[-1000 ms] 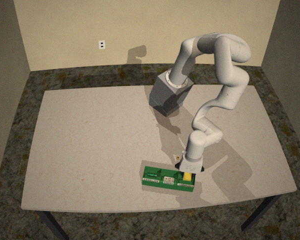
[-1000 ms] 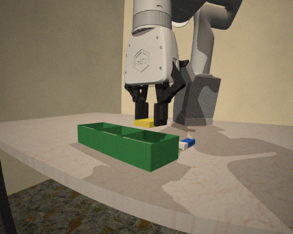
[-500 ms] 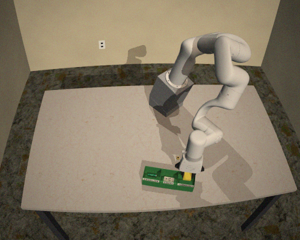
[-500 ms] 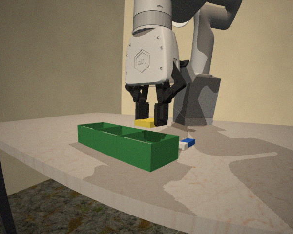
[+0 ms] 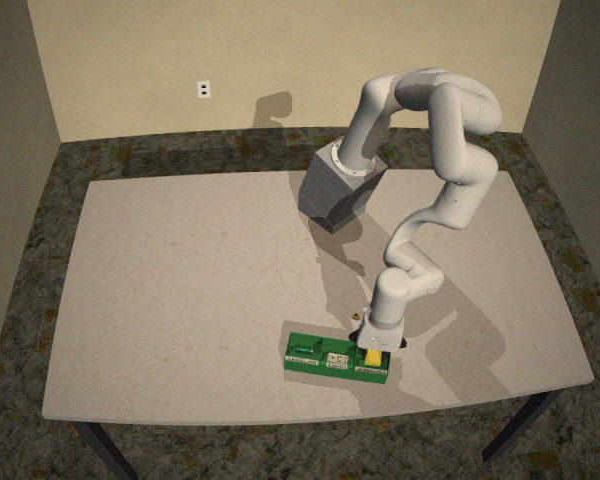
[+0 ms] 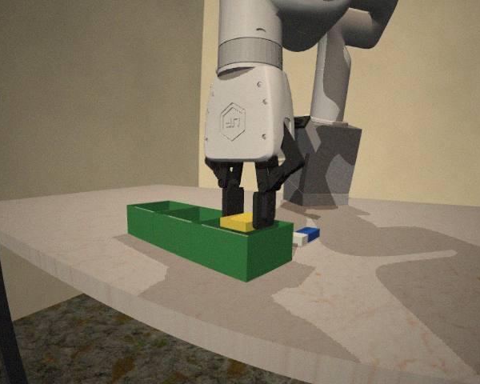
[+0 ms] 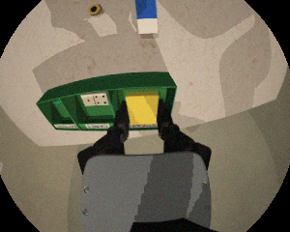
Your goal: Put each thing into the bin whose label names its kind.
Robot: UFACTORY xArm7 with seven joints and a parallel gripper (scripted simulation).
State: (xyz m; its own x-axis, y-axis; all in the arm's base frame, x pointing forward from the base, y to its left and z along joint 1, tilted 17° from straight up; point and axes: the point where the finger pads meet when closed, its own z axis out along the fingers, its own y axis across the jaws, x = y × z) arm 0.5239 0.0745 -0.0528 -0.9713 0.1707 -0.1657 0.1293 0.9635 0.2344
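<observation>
Right now my hand is 12 cm past the blue-and-white block, 2 cm to the right of it and 6 cm above it. From my hand the other things lie so: yellow block 2 cm below; then brown piece 15 cm behind, 4 cm to the right, 6 cm below; then white domino 1 cm behind, 8 cm to the right, 5 cm below.
</observation>
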